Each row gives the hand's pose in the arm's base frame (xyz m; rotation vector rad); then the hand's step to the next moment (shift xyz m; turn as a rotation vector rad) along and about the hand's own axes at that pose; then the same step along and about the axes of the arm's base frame.
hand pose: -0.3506 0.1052 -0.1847 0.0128 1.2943 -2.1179
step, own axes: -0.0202 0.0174 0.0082 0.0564 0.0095 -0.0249
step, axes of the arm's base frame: 0.0277 -0.0014 -0.0030 -0.0473 -0.0122 -0.0388
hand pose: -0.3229 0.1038 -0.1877 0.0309 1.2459 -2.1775
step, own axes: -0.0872 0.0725 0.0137 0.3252 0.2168 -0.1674
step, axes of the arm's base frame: 0.1121 0.0068 -0.0210 -0.1944 -0.1100 -0.3618
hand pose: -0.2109 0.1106 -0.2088 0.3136 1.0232 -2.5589
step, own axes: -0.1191 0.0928 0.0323 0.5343 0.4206 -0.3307
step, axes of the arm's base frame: 0.1442 -0.0548 0.0055 -0.2891 -0.1850 -0.6738
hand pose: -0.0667 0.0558 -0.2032 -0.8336 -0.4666 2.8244
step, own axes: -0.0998 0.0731 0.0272 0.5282 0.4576 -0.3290
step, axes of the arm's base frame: 0.0634 -0.0991 0.0469 -0.2873 -0.2216 -0.6819
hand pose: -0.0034 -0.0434 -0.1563 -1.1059 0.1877 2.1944
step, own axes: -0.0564 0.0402 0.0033 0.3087 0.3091 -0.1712
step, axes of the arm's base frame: -0.0033 -0.0576 0.0384 -0.2077 -0.1531 -0.3919
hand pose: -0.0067 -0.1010 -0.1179 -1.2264 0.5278 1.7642
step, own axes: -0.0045 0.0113 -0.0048 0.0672 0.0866 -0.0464
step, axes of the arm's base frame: -0.0066 -0.0112 0.0005 -0.0569 -0.0499 -0.0918
